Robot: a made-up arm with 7 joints.
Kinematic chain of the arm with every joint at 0, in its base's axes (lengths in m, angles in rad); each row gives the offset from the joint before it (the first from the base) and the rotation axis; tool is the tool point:
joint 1: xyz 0 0 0.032 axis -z
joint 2: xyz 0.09 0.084 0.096 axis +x
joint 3: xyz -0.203 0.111 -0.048 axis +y
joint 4: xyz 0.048 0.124 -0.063 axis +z
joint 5: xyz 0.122 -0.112 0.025 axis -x
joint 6: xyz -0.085 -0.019 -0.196 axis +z
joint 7: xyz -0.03 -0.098 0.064 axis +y
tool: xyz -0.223 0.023 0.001
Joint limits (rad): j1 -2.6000..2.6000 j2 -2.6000..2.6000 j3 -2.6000..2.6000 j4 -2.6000..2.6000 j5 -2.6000..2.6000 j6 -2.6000..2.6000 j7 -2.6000..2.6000
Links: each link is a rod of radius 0.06 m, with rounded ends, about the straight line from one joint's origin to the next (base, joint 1, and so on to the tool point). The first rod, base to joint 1, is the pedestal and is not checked.
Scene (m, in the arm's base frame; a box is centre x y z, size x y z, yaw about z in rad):
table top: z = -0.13
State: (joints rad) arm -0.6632 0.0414 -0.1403 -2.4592 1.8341 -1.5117 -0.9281
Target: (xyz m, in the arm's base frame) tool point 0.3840 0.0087 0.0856
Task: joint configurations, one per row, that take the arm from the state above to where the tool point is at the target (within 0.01 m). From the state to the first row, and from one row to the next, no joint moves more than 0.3 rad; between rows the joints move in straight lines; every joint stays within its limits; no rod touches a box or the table.
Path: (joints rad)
1: -0.8250 0.3357 -0.0044 -2.3568 1.9146 -1.5226 -0.9838
2: -0.9867 0.6301 0.1314 -2.2544 1.9951 -1.5334 -1.0396
3: -1.1485 0.9244 0.2673 -2.1521 2.0756 -1.5443 -1.0953
4: -1.3103 1.2187 0.4032 -2.0497 2.1561 -1.5552 -1.1510
5: -1.4721 1.5131 0.5390 -1.9473 2.2366 -1.5660 -1.2068
6: -1.6338 1.8074 0.6749 -1.8449 2.3170 -1.5769 -1.2625
7: -1.7956 2.1017 0.8108 -1.7425 2.3975 -1.5878 -1.3182
8: -1.9574 2.3960 0.9466 -1.6401 2.4780 -1.5987 -1.3740

